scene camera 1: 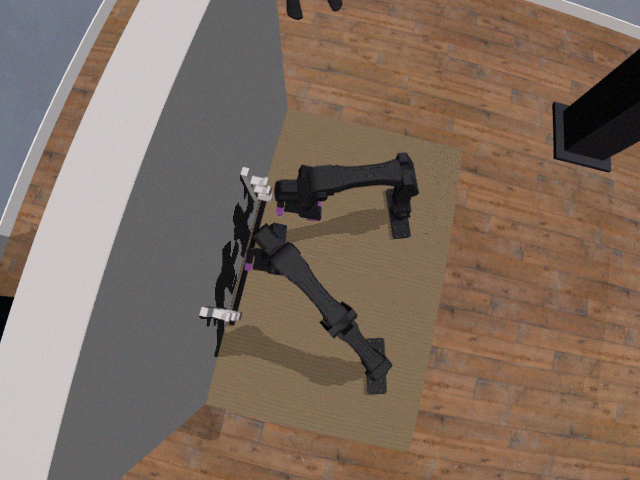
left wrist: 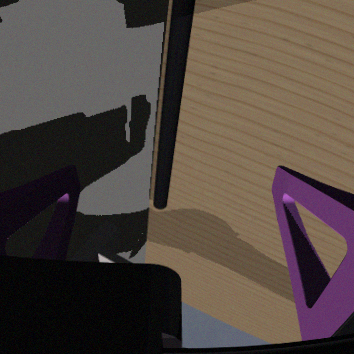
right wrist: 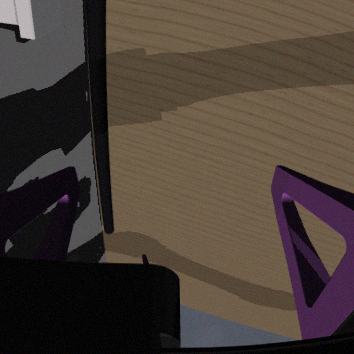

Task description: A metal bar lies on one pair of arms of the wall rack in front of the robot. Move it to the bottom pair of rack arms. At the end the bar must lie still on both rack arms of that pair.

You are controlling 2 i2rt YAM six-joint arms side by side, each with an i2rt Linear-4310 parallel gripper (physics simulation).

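The dark metal bar runs along the wall between the two white side brackets of the rack. Its lower end in scene camera 1 shows just past the lower bracket. The rack arms overlap from above, so I cannot tell which pair bears it. My left gripper is open and empty; the bar passes behind the gap between its fingers in its wrist view. My right gripper is open and empty, and the bar shows nearer its left finger in its wrist view.
The grey wall with the other bracket stands left of both arms. A wood-grained mat lies under the arms. The two grippers are close together, the right one above the left in scene camera 1. A black post stands at the far right.
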